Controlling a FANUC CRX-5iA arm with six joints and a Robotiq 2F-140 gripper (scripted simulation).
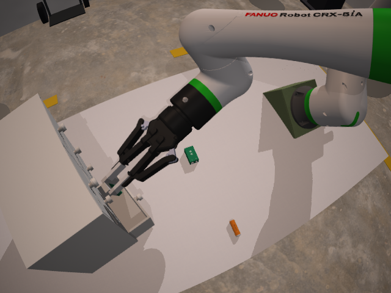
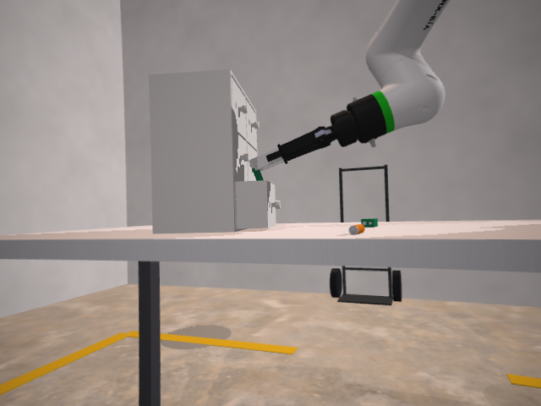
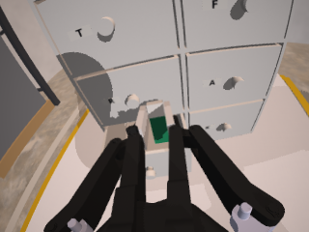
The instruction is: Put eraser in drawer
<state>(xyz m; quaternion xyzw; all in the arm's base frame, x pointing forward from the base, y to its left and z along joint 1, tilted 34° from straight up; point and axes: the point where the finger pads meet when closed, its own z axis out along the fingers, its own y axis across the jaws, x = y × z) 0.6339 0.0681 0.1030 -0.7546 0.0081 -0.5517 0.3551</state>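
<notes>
My hand is 20 mm short of the eraser, 10 mm to the right of it and 20 mm above it. Also, from my hand: orange cylinder: 250 mm behind, 170 mm to the left, 150 mm below; drawer H: 50 mm ahead, 50 mm to the left, 120 mm below.
</notes>
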